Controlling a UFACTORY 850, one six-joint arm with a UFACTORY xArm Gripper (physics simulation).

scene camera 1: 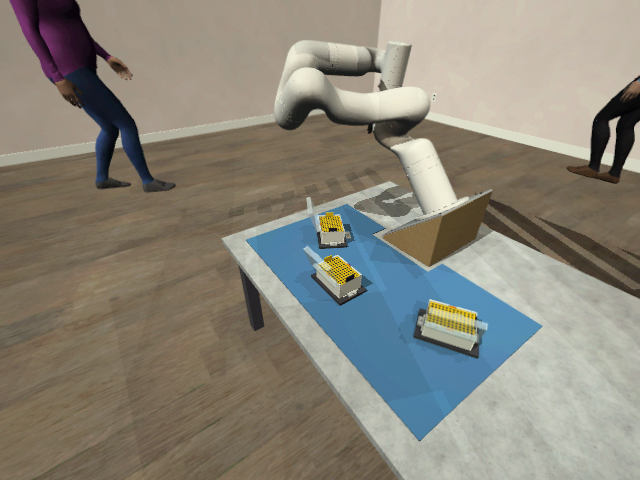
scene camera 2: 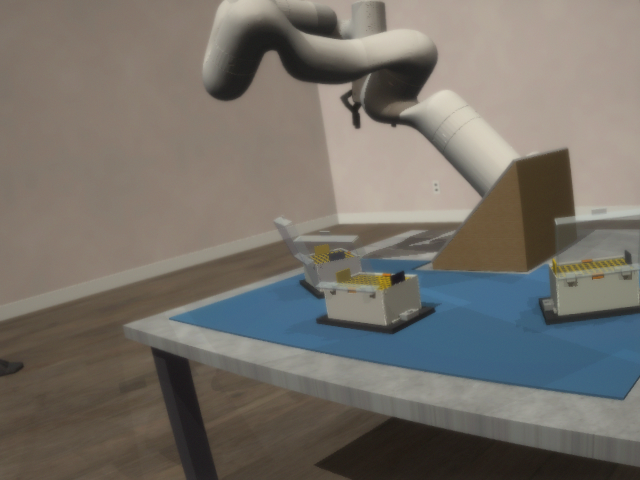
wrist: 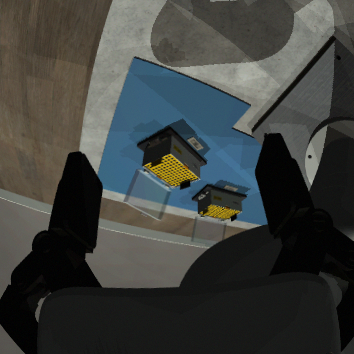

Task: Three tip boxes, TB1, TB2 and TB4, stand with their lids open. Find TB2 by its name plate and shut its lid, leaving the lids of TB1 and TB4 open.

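Three pale boxes with yellow grids stand on dark bases, clear lids raised: a far box (scene camera 1: 331, 237) (scene camera 2: 339, 268) (wrist: 172, 170), a middle box (scene camera 1: 338, 273) (scene camera 2: 356, 308) (wrist: 220, 211) and a right-hand box (scene camera 1: 448, 338) (scene camera 2: 594, 294). The far lid (scene camera 1: 310, 207) (wrist: 148, 195), middle lid (scene camera 1: 311, 254) (wrist: 209, 230) and right-hand lid (scene camera 2: 594, 240) are open. Name plates are too small to read, so I cannot tell which box is TB2. My gripper (scene camera 2: 375, 125) (wrist: 175, 159) is open and empty, high above the table and away from the boxes; the arm mostly hides it in scene camera 1.
The boxes stand on a blue mat (scene camera 1: 403, 361) (scene camera 2: 465, 346) (wrist: 170, 95) on a grey table (scene camera 1: 558, 403) (scene camera 2: 330, 377). The arm rises from a brown wedge mount (scene camera 1: 444, 235) (scene camera 2: 522, 222) behind the mat. One person (scene camera 1: 64, 41) stands at the left, another (scene camera 1: 612, 129) at the right.
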